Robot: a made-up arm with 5 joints.
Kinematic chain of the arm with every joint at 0, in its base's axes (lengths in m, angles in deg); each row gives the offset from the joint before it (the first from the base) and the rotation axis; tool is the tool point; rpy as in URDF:
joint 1: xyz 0 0 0.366 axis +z
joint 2: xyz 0 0 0 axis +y
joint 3: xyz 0.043 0 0.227 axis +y
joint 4: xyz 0.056 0 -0.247 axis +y
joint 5: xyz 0.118 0 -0.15 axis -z
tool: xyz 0 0 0 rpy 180 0 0
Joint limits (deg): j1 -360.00..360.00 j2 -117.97..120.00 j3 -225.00..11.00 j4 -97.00..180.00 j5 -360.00..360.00
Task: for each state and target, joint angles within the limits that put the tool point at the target. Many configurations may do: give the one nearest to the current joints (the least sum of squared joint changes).
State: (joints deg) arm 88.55 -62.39 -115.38 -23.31 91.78
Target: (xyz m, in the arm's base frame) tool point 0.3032 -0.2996 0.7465
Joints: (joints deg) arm 135.34 -66.60 -110.67 -54.09 91.78
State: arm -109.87 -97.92 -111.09 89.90 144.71
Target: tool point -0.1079 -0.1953 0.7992
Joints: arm -118.92 -37.88 -96.23 77.65 144.71
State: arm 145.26 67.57 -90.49 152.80 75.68
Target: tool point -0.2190 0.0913 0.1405
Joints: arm 157.37 71.39 -104.38 136.23 75.68
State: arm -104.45 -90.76 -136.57 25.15 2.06
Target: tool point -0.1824 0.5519 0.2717
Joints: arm -71.71 -84.24 -173.31 -30.35 2.06
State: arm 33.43 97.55 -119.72 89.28 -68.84
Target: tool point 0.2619 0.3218 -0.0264
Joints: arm 50.86 90.77 -130.03 80.80 -68.84
